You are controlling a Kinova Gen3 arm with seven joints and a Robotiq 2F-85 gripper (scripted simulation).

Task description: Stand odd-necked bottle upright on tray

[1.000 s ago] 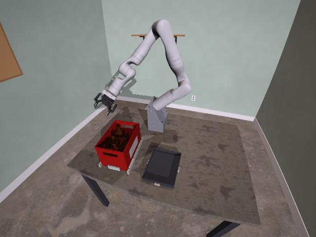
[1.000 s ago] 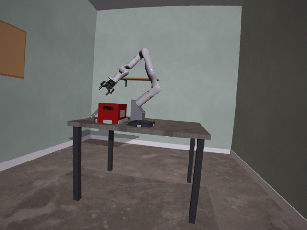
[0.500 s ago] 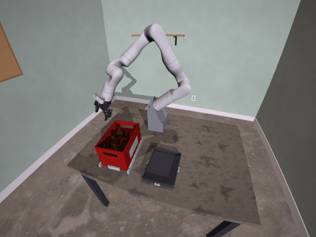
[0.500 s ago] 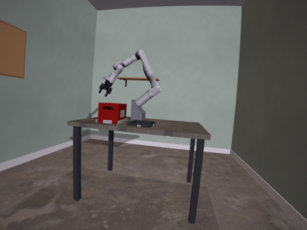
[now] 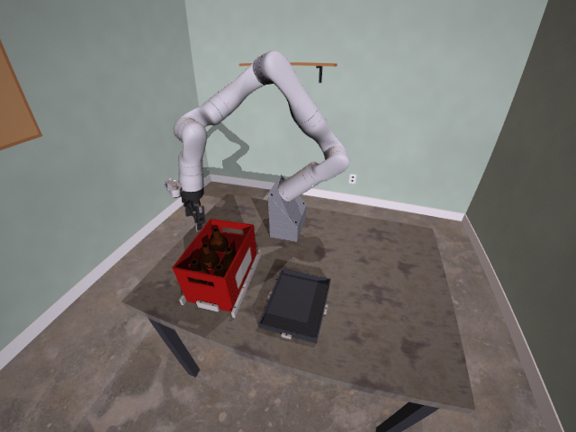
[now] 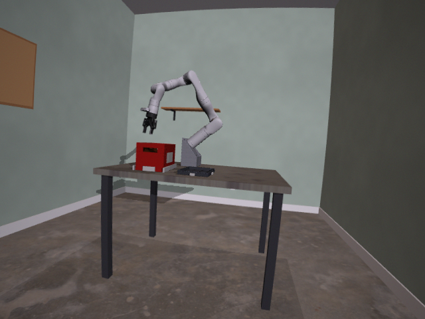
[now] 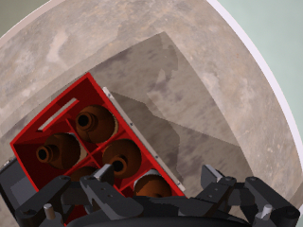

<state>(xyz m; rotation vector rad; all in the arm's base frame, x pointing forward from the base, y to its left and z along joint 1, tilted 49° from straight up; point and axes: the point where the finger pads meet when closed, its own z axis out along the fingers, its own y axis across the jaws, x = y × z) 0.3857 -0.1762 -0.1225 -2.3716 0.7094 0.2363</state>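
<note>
My hand is 20 mm short of the crate, 90 mm to the right of it and 160 mm above it. Round my hand: dark tray 40 mm ahead, 390 mm to the left, 230 mm below.
</note>
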